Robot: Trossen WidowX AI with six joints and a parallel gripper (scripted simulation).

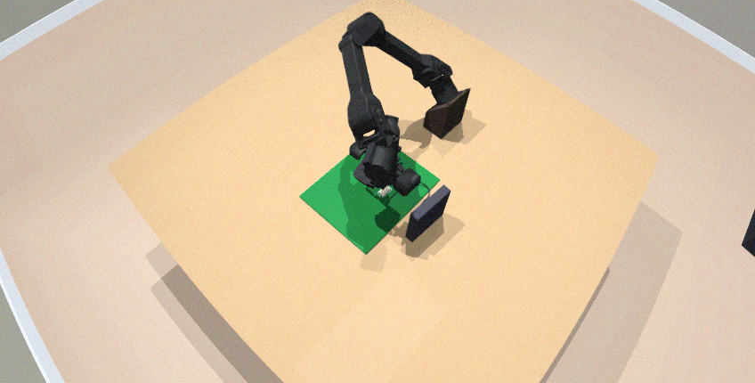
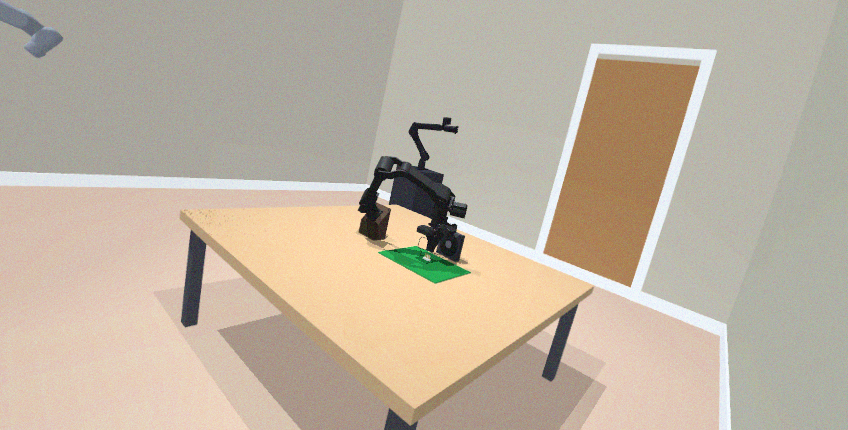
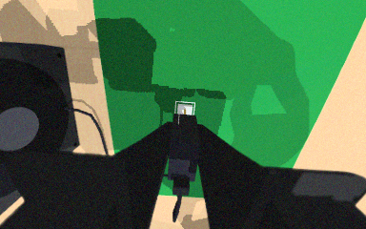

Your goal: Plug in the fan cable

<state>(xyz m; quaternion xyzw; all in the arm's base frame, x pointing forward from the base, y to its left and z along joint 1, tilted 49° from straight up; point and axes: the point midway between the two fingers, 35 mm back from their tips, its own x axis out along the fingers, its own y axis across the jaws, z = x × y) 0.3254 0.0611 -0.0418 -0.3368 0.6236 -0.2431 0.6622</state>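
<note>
My gripper tip is now 60 mm above the white four-pin fan header and 10 mm past it. Round my gripper tip: black plug: 10 mm behind, 10 mm above; dark fan: 130 mm to the left, 20 mm behind; green board: 70 mm below, 30 mm to the right, 10 mm ahead.
</note>
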